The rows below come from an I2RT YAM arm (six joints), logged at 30 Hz.
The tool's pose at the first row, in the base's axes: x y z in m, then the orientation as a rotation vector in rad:
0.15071 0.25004 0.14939 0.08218 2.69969 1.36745
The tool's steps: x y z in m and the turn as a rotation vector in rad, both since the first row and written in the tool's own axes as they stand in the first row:
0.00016 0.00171 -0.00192 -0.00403 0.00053 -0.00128
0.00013 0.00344 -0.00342 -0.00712 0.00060 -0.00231
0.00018 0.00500 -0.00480 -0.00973 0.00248 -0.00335
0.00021 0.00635 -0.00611 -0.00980 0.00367 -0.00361
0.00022 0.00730 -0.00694 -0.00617 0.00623 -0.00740
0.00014 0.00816 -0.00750 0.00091 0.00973 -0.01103
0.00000 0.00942 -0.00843 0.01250 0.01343 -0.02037
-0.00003 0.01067 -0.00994 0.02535 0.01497 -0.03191
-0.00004 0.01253 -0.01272 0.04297 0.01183 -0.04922
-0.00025 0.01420 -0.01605 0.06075 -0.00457 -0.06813
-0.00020 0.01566 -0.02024 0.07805 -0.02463 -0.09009
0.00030 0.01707 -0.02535 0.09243 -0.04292 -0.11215
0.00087 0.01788 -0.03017 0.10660 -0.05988 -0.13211
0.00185 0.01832 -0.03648 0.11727 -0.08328 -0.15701
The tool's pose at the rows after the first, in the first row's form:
0.15030 0.24953 0.15188 0.07974 2.69685 1.37271
0.15014 0.24935 0.15416 0.07802 2.69438 1.37658
0.14991 0.24918 0.15622 0.07513 2.69371 1.38056
0.14971 0.24893 0.15808 0.07398 2.69453 1.38107
0.14959 0.24883 0.15933 0.06744 2.69794 1.37622
0.14960 0.24888 0.16036 0.06078 2.70457 1.36717
0.14962 0.24887 0.16193 0.04662 2.71254 1.35051
0.14945 0.24840 0.16383 0.03105 2.71871 1.33063
0.14911 0.24728 0.16696 0.01130 2.72204 1.30083
0.14889 0.24558 0.17027 -0.00145 2.71378 1.26537
0.14831 0.24310 0.17390 -0.01564 2.70067 1.22857
0.14716 0.23989 0.17800 -0.03118 2.68666 1.19655
0.14599 0.23658 0.18144 -0.04468 2.67405 1.16608
0.14422 0.23189 0.18542 -0.06032 2.65186 1.13680

